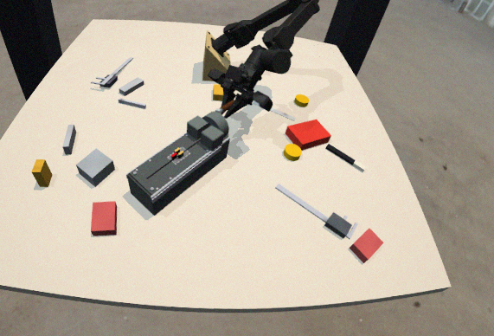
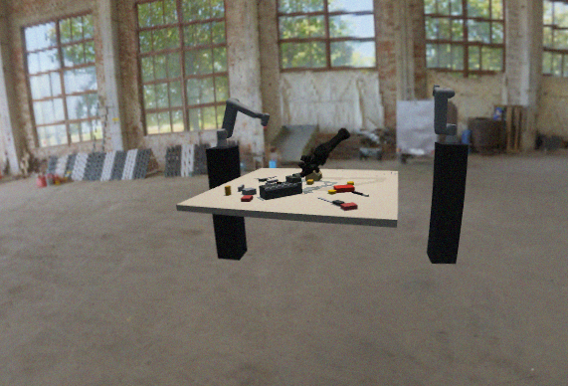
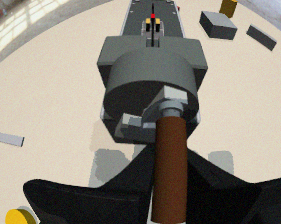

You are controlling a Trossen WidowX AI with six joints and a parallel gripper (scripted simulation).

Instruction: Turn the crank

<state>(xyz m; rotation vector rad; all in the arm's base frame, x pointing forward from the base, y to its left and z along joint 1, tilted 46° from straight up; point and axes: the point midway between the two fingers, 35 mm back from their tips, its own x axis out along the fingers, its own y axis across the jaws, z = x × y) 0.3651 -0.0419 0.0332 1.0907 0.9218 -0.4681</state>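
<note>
Right now my gripper tip is 10 mm below the crank. Round my gripper tip: brown handle 30 mm above, 10 mm to the left, 10 mm behind; then grey bar 200 mm to the left, 140 mm behind, 90 mm below; then red pointer 130 mm to the right, 130 mm ahead, 10 mm below.
</note>
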